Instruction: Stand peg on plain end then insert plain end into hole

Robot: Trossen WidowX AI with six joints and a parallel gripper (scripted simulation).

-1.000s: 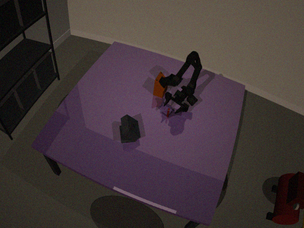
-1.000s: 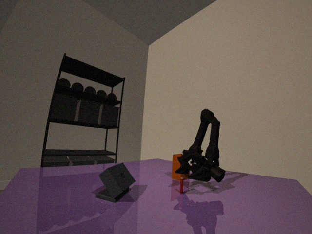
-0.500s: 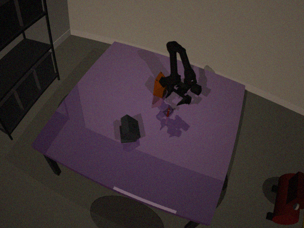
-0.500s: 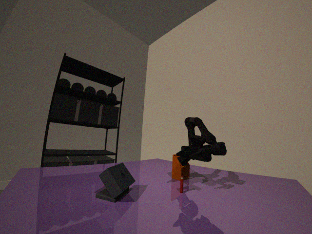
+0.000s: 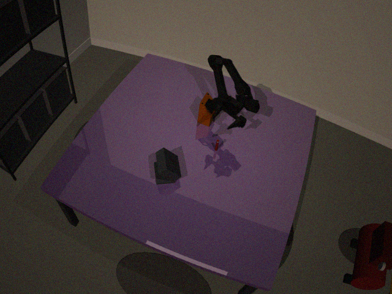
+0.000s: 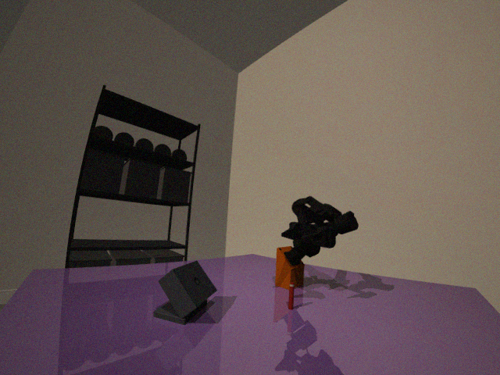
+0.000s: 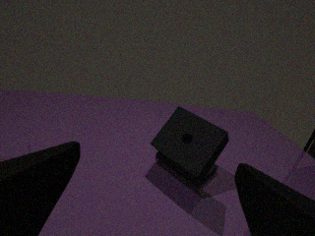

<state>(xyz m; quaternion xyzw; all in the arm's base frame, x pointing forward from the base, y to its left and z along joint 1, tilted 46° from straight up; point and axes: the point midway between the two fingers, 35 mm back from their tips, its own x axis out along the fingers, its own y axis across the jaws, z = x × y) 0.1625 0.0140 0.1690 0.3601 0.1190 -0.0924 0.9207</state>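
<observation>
The red peg lies 160 mm below my gripper tip and 10 mm behind it. From my gripper tip the other things lie so: dark sloped panel: 240 mm ahead, 160 mm to the right, 150 mm below.
</observation>
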